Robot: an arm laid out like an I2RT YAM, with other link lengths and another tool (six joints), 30 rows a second.
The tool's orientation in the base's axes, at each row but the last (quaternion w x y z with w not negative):
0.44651, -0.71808, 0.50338, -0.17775
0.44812, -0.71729, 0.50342, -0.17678
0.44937, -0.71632, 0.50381, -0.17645
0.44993, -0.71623, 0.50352, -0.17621
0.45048, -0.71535, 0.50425, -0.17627
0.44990, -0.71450, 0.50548, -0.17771
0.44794, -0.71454, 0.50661, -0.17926
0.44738, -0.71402, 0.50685, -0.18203
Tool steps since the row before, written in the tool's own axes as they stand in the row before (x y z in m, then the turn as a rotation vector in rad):
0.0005, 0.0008, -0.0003, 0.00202, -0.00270, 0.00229
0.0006, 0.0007, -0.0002, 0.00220, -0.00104, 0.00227
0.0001, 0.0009, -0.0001, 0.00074, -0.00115, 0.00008
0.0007, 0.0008, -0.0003, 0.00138, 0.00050, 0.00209
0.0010, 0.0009, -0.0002, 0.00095, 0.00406, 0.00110
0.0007, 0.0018, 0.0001, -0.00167, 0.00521, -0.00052
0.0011, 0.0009, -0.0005, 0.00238, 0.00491, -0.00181
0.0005, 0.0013, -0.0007, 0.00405, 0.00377, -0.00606
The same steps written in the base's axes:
-0.0004, -0.0007, -0.0006, 0.00401, -0.00047, 0.00059
-0.0003, -0.0007, -0.0006, 0.00313, -0.00079, -0.00080
-0.0005, -0.0002, -0.0007, 0.00102, -0.00051, 0.00075
-0.0004, -0.0008, -0.0006, 0.00179, -0.00028, -0.00180
-0.0002, -0.0011, -0.0008, -0.00110, -0.00067, -0.00412
-0.0006, -0.0007, -0.0017, -0.00401, 0.00079, -0.00367
-0.0004, -0.0013, -0.0007, -0.00305, -0.00335, -0.00354
-0.0010, -0.0009, -0.0008, -0.00474, -0.00667, -0.00066

